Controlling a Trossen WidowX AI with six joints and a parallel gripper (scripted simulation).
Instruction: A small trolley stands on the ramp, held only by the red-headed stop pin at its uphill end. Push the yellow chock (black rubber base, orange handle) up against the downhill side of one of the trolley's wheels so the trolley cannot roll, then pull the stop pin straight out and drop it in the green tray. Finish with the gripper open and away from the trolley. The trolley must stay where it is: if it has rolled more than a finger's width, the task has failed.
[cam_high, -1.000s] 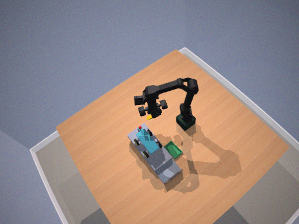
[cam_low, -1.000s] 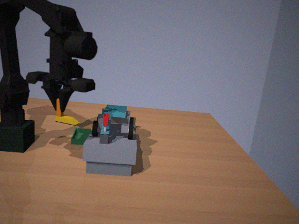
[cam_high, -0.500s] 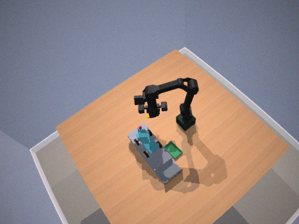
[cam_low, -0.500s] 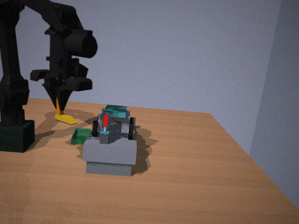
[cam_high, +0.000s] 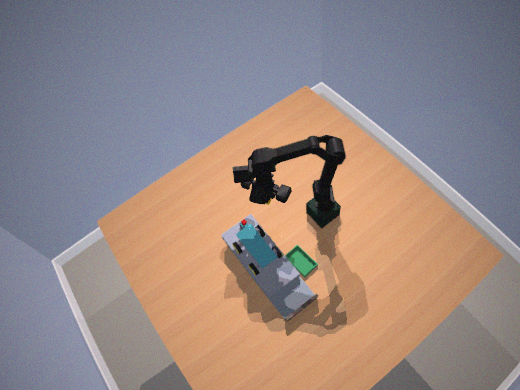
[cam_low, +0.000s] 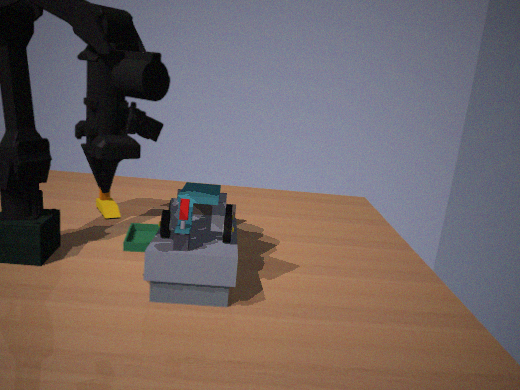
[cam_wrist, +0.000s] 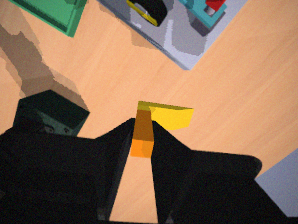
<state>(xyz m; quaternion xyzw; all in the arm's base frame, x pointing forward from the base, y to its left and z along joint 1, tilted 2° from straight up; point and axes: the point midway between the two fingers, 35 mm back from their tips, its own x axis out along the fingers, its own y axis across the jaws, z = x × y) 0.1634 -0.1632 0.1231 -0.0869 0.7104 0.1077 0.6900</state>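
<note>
Now: gripper tip 13 cm short of the red-headed stop pin, 2 cm to the left of it and 4 cm above it. The rest, counted from my gripper tip: yellow chock 1 cm ahead, 2 cm to the right, 1 cm below; then trolley 17 cm ahead, 8 cm to the left, 6 cm below; then grey ramp 17 cm ahead, 9 cm to the left, 13 cm below.
</note>
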